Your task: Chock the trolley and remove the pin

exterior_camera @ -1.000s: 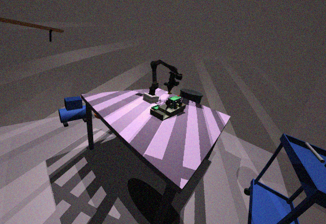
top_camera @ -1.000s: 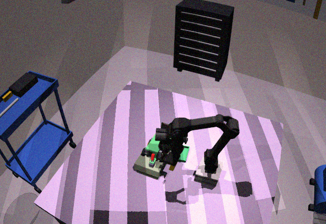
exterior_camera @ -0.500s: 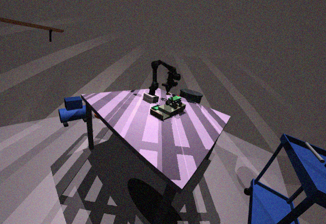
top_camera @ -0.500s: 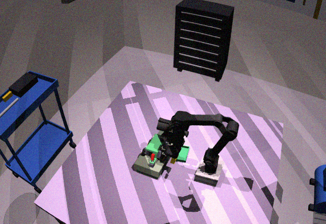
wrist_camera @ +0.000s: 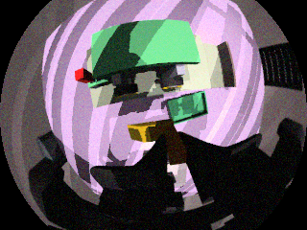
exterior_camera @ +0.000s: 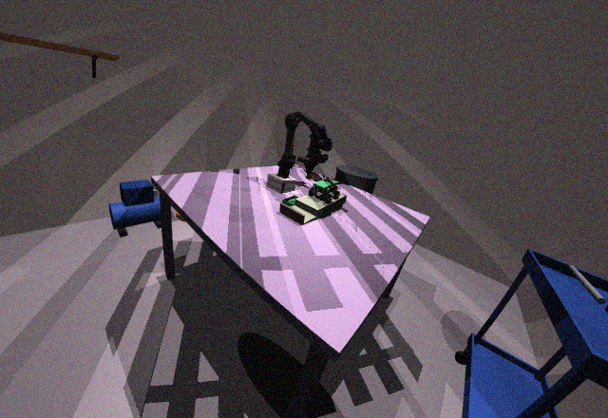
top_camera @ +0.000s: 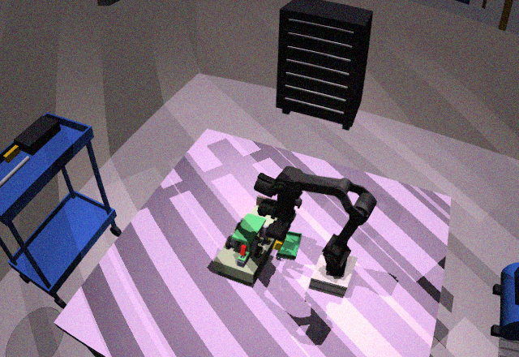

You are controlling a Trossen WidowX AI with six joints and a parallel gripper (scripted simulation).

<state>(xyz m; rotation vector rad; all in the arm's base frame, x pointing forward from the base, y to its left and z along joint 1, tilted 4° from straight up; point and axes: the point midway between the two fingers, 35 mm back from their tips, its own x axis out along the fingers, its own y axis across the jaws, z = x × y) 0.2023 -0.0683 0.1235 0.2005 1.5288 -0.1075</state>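
Now: the red-headed stop pin 12 cm ahead of my gripper tip, 9 cm to the left of it and 4 cm below it. Round my gripper tip: yellow chock: 2 cm to the left, 1 cm below; then green-topped trolley: 12 cm ahead, 6 cm below; then grey ramp block: 12 cm below, 12 cm ahead, 1 cm to the right.
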